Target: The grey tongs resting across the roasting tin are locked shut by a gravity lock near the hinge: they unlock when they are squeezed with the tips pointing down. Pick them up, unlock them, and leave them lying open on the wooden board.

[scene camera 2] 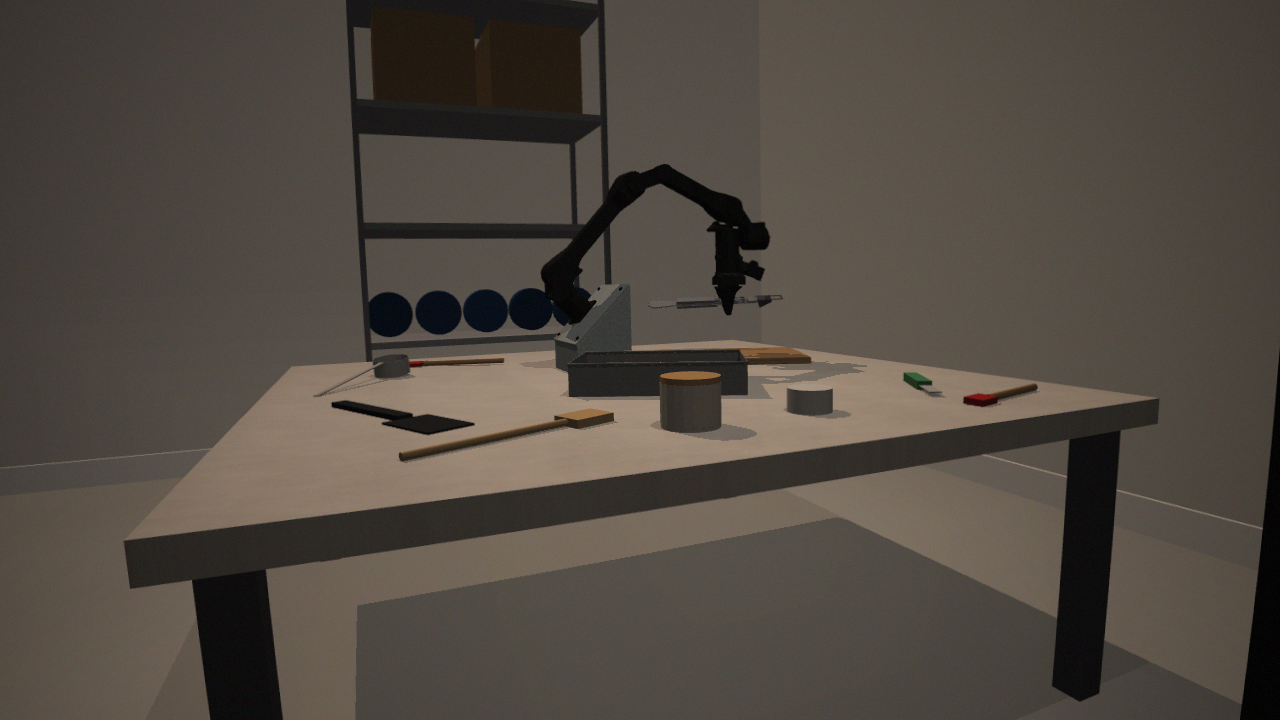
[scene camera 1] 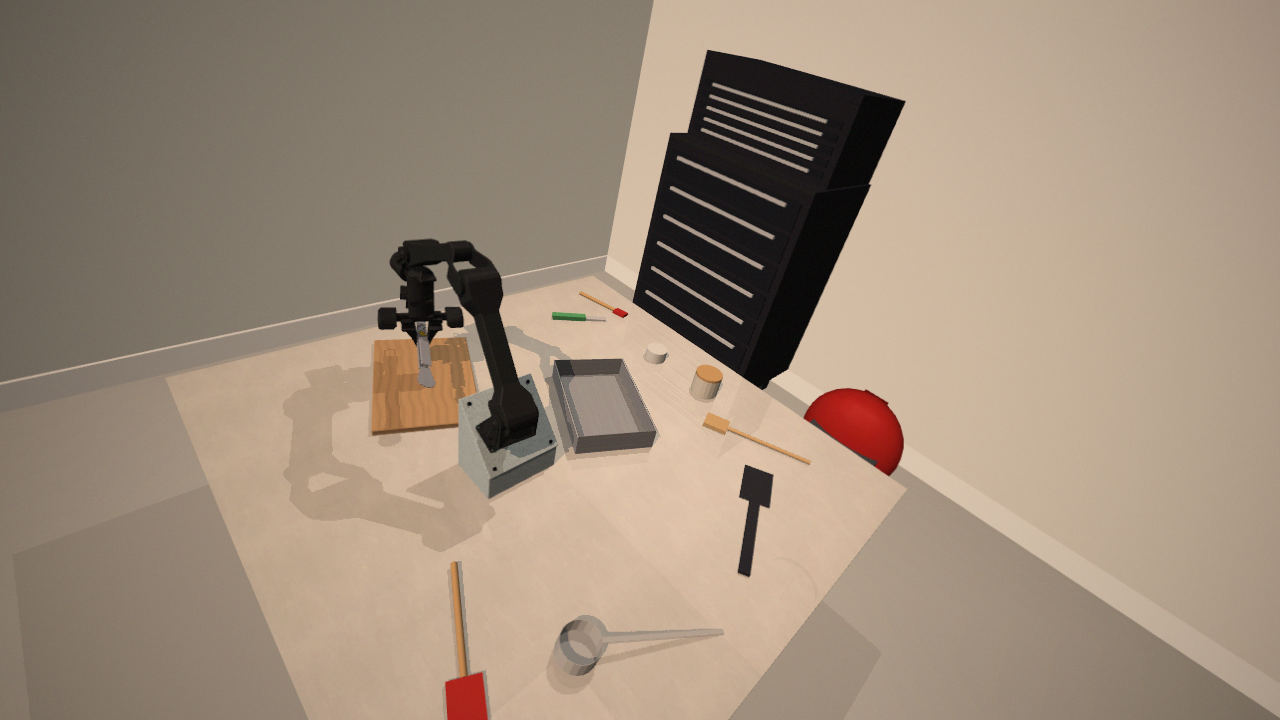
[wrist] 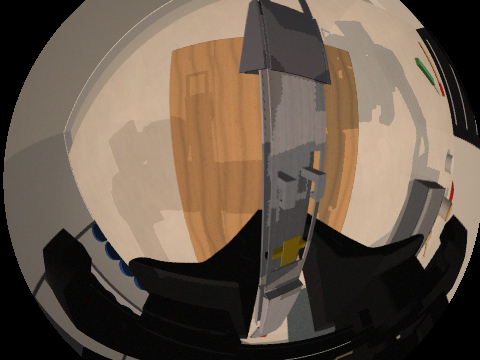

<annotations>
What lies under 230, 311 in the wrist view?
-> My gripper.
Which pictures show the black spatula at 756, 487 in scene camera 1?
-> Scene camera 2 and scene camera 1 only.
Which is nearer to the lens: the lidded jar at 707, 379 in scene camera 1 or the metal ladle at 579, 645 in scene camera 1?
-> The metal ladle.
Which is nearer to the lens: the lidded jar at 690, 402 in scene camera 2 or the black spatula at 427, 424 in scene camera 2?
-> The lidded jar.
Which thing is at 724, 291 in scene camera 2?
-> My gripper.
</annotations>
